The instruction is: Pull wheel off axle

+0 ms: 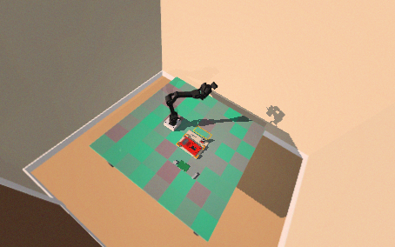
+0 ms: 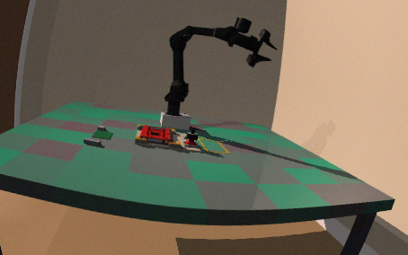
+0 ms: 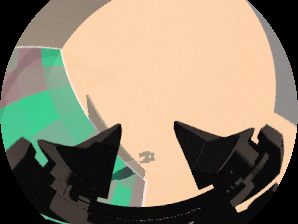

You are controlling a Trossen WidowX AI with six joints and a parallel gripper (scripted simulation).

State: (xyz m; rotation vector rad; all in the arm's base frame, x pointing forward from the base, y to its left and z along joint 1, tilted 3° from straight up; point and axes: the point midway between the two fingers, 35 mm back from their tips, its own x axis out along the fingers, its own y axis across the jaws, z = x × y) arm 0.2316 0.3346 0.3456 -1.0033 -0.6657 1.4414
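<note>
My gripper tip is now 130 mm short of the dark wheel, 360 mm to the left of it and 380 mm above it. Round my gripper tip: green flat piece 90 mm ahead, 690 mm to the right, 410 mm below.
</note>
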